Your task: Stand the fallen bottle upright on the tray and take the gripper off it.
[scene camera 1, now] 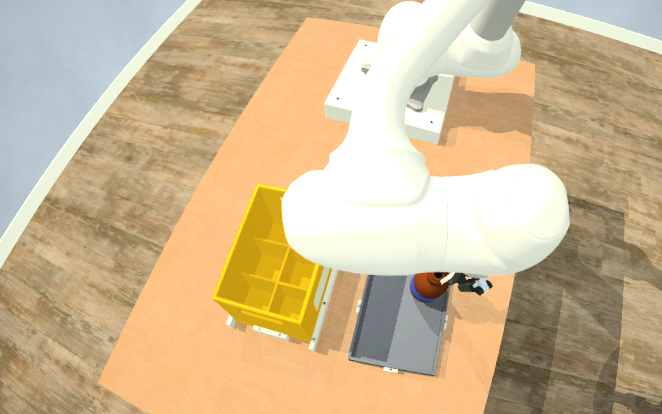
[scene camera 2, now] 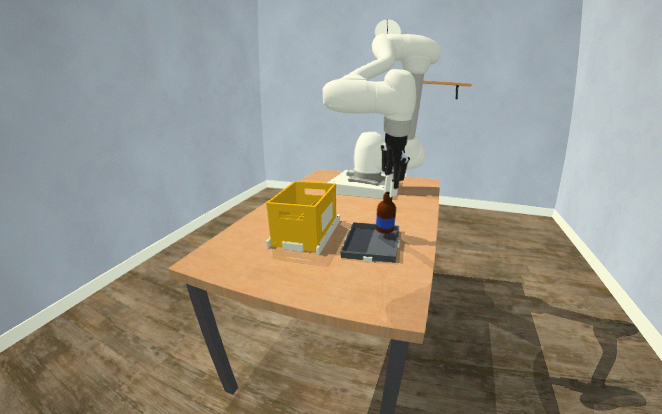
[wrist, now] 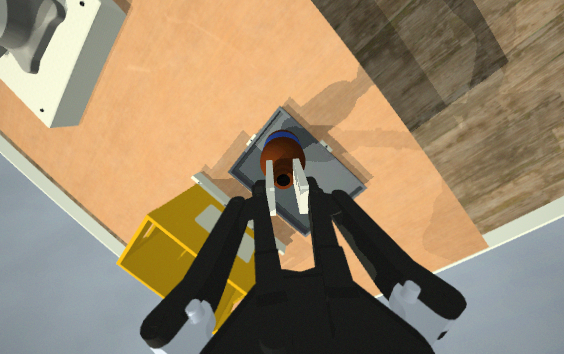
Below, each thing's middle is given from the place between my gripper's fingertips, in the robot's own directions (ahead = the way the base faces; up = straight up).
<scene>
My gripper is now 8 cm above the brown bottle [scene camera 1: 425, 287] and 1 cm to the left of it.
</scene>
